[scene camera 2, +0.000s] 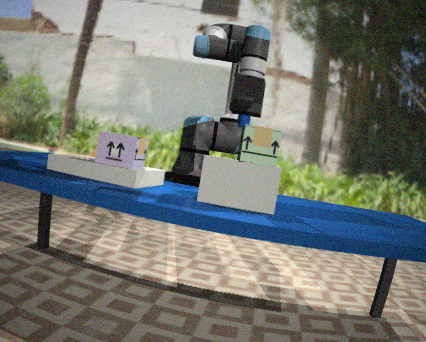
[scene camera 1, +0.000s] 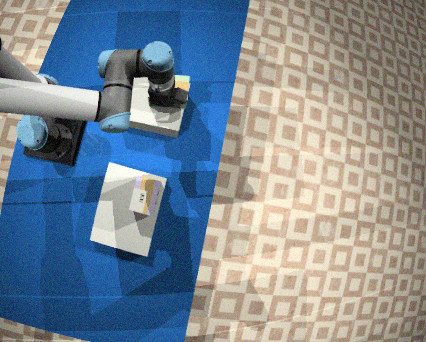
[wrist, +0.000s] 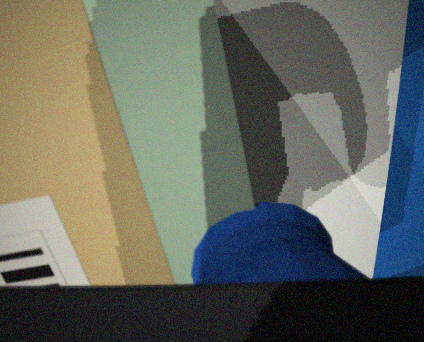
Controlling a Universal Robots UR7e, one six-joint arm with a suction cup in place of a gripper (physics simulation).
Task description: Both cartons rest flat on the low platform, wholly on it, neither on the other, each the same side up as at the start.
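Pixels of known places: hand at its tool point: (scene camera 2: 242,130) (wrist: 265,238); arm's base at its link origin: (scene camera 2: 190,174) (scene camera 1: 56,142).
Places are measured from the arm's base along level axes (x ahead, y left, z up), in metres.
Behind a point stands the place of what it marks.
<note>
A green carton (scene camera 1: 182,82) @[x 0.486, y 0.260, z 0.181 m] (scene camera 2: 260,146) @[x 0.512, y 0.242, z 0.131 m] (wrist: 153,119) @[x 0.472, y 0.209, z 0.181 m] with a tan stripe stands upright on a tall grey block (scene camera 1: 150,119) @[x 0.393, y 0.131, z 0.088 m] (scene camera 2: 239,184) @[x 0.511, y 0.205, z 0.028 m] (wrist: 346,51) @[x 0.478, y 0.134, z 0.088 m]. My suction cup (scene camera 2: 244,120) (wrist: 265,244) presses on the carton's top near its edge; in the overhead view the wrist hides the cup. The carton still rests on the block. A purple carton (scene camera 1: 145,195) @[x 0.427, y -0.149, z 0.109 m] (scene camera 2: 121,150) @[x 0.470, y -0.133, z 0.062 m] lies flat, arrows up, near one corner of the low grey platform (scene camera 1: 110,224) @[x 0.297, y -0.287, z 0.015 m] (scene camera 2: 93,171) @[x 0.478, y -0.209, z -0.010 m].
Both grey blocks stand on a blue table (scene camera 1: 205,34) @[x 0.540, y 0.642, z -0.032 m] (scene camera 2: 330,224) @[x 0.538, y 0.456, z -0.032 m]. The arm's base (scene camera 1: 59,142) @[x 0.056, y -0.012, z 0.092 m] sits at the table's left side, and the forearm reaches across beside the tall block. A patterned floor lies beyond the table's right edge.
</note>
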